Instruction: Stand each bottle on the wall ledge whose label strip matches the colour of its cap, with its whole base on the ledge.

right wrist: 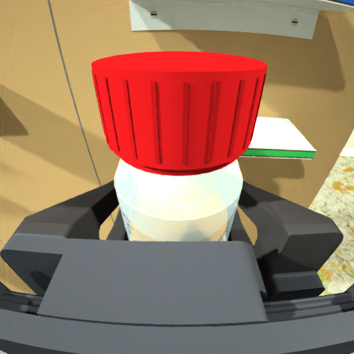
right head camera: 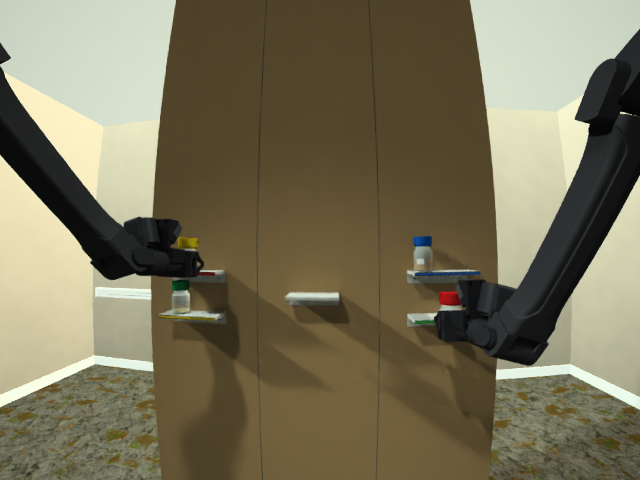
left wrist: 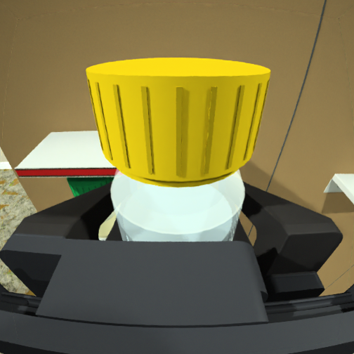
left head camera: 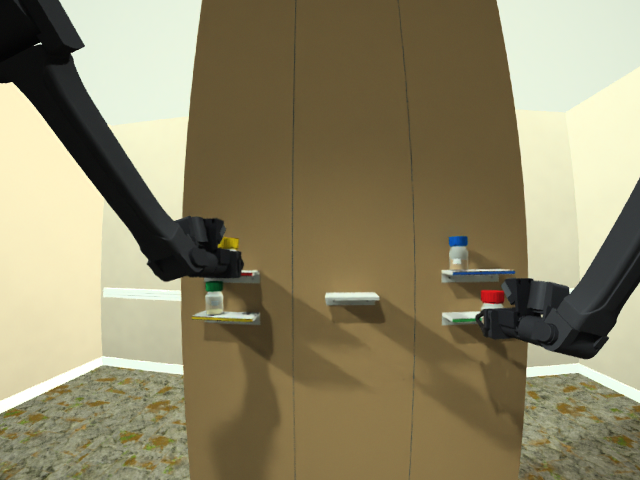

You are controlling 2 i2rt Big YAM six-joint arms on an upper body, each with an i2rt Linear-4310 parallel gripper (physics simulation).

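Places are measured from the left arm's base along level axes (x ahead, y left, z up), in metres.
Where they show: left gripper, fingertip midpoint: (right head camera: 194,264) (left head camera: 233,264); right gripper, fingertip midpoint: (right head camera: 445,319) (left head camera: 485,317).
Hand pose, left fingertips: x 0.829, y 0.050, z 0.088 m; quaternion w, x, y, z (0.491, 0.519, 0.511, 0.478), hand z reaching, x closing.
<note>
Each offset is from my left fingertips to the centre of the thing. "spot": to the spot under its first point.
My left gripper (left head camera: 231,259) (right head camera: 189,261) (left wrist: 177,179) is shut on the yellow-capped bottle @[dy +0.001, dx -0.036, dz +0.021 m] (left head camera: 229,242) (right head camera: 188,242) (left wrist: 178,125), upright in front of the red-strip ledge @[spot: dy -0.009, dx +0.129, dz -0.048 m] (left head camera: 251,277) (right head camera: 218,276) (left wrist: 60,156). My right gripper (left head camera: 493,319) (right head camera: 450,321) (right wrist: 177,178) is shut on the red-capped bottle @[dy -0.695, dx -0.056, dz -0.121 m] (left head camera: 492,296) (right head camera: 449,298) (right wrist: 179,115), upright in front of the green-strip ledge @[dy -0.737, dx +0.089, dz -0.171 m] (left head camera: 457,317) (right head camera: 421,319) (right wrist: 282,137). The green-capped bottle @[dy +0.104, dx +0.089, dz -0.112 m] (left head camera: 214,302) (right head camera: 180,302) stands on the yellow-strip ledge @[dy +0.063, dx +0.089, dz -0.171 m] (left head camera: 237,316) (right head camera: 204,315). The blue-capped bottle @[dy -0.675, dx +0.088, dz +0.028 m] (left head camera: 458,256) (right head camera: 422,256) stands on the blue-strip ledge @[dy -0.737, dx +0.050, dz -0.031 m] (left head camera: 485,271) (right head camera: 450,272). The fingers hide the held bottles' lower parts.
A white ledge @[dy -0.337, dx +0.089, dz -0.101 m] (left head camera: 351,297) (right head camera: 312,297) with no coloured strip visible is fixed at the middle of the brown wall (left head camera: 351,155) (right head camera: 315,155). The red-strip ledge is above the yellow-strip one at the left; the blue-strip ledge is above the green-strip one at the right.
</note>
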